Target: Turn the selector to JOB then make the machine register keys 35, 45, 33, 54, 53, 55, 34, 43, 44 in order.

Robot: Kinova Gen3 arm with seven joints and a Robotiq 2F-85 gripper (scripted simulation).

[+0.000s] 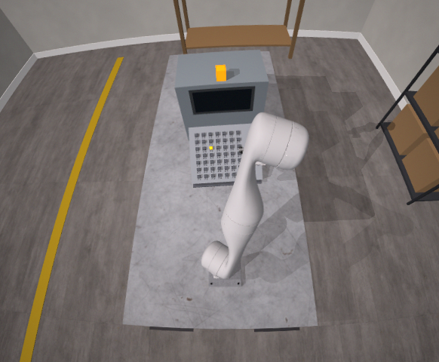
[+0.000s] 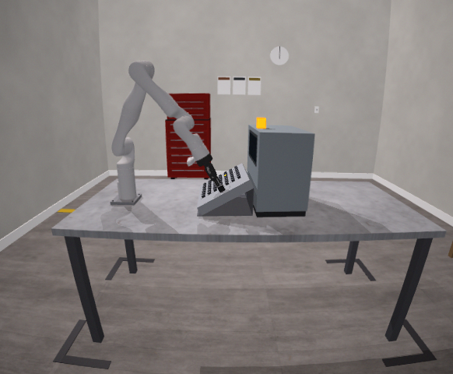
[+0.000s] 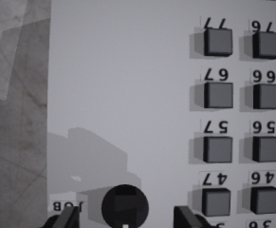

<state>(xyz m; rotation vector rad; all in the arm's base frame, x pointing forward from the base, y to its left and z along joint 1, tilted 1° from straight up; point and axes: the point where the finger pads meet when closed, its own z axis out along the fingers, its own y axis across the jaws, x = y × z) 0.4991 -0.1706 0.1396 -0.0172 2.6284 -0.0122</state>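
My gripper is now 30 mm above the black selector knob and 20 mm short of it. Round my hand: sloped keypad (110 mm to the left, 80 mm below, 40 mm ahead).
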